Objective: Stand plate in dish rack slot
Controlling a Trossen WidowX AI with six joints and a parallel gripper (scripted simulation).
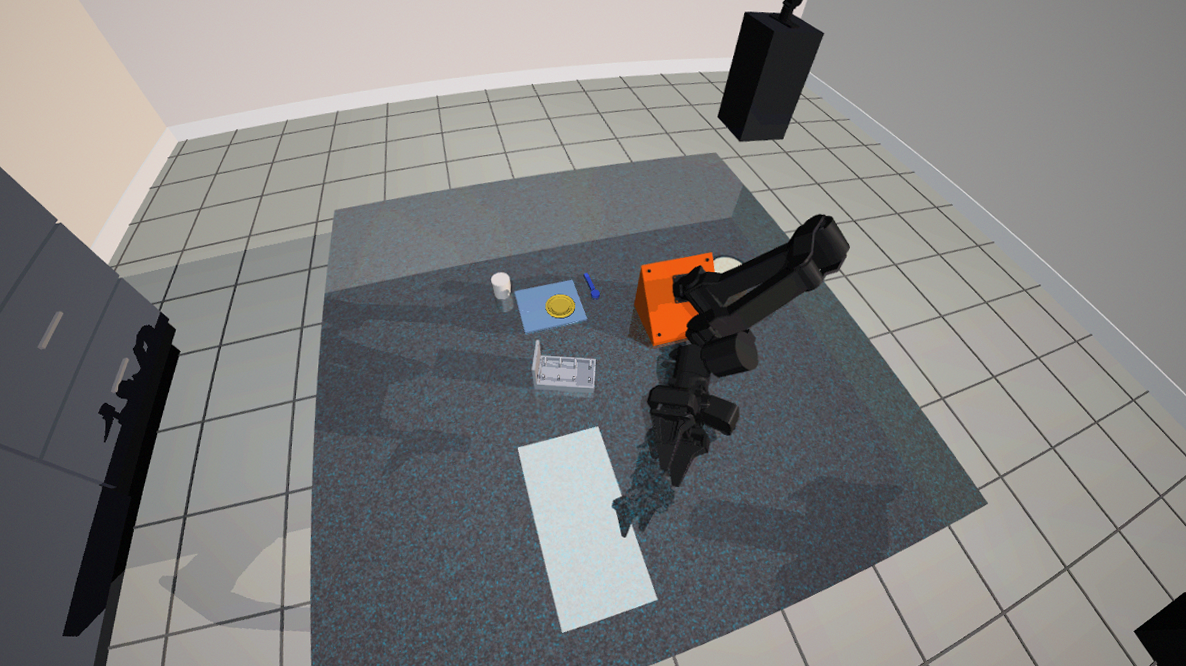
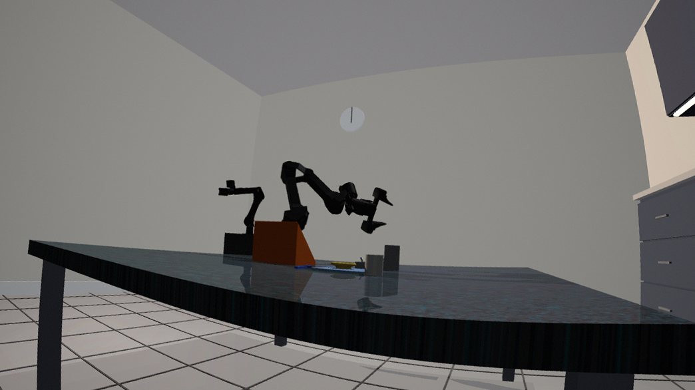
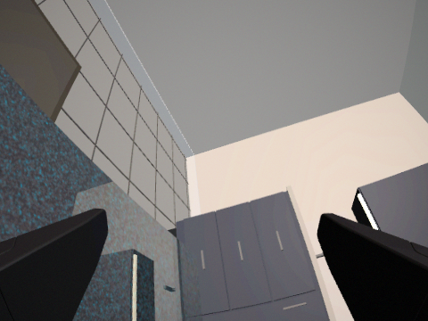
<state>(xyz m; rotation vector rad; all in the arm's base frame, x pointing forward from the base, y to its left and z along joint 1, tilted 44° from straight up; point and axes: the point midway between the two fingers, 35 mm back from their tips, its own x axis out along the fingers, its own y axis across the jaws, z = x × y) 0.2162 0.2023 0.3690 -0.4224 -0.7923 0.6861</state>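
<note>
The yellow plate lies 50 mm ahead of my gripper tip, 500 mm to the right of it and 200 mm below it. Also, from my gripper tip: blue spoon 40 mm behind, 550 mm to the right, 210 mm below; blue mat 80 mm ahead, 520 mm to the right, 220 mm below; grey dish rack 80 mm ahead, 320 mm to the right, 190 mm below.
</note>
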